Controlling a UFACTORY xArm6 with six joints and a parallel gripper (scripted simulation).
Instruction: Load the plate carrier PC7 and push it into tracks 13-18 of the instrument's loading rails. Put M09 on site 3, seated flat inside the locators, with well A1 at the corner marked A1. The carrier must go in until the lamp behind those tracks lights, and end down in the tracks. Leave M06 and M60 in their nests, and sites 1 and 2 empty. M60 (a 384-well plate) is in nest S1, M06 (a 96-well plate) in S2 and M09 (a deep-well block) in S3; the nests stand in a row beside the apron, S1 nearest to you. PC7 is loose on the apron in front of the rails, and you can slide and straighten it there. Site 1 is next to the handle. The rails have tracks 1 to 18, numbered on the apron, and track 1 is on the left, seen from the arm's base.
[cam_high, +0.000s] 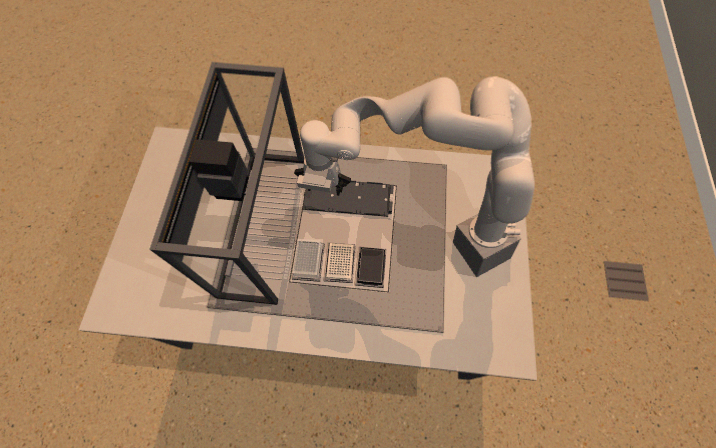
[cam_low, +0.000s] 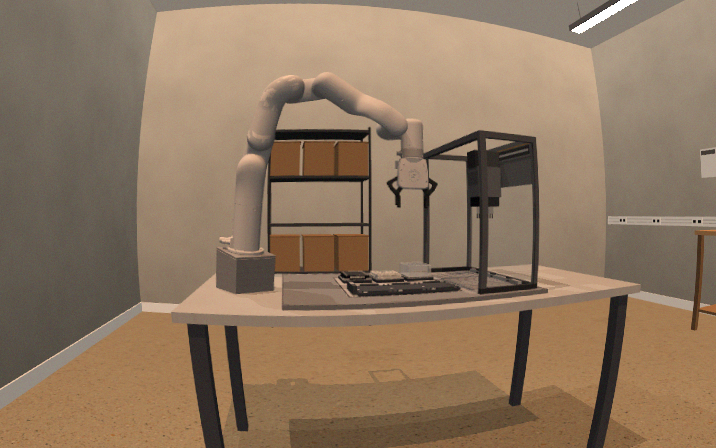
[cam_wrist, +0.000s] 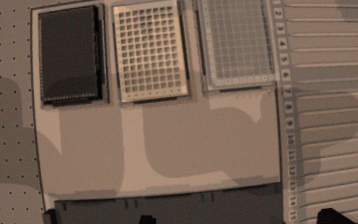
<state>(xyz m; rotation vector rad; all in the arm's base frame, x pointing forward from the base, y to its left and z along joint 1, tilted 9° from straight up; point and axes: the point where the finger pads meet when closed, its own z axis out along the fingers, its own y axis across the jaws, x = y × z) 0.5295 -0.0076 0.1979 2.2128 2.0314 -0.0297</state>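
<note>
Now: the deep-well block M09 6 cm ahead of my hand, 16 cm to the left of it and 23 cm below it. From my hand the other things lie so: dark plate carrier PC7: 5 cm behind, 11 cm to the right, 25 cm below; then white 96-well plate M06: 6 cm behind, 15 cm to the left, 24 cm below; then nest S3: 6 cm ahead, 16 cm to the left, 26 cm below.
</note>
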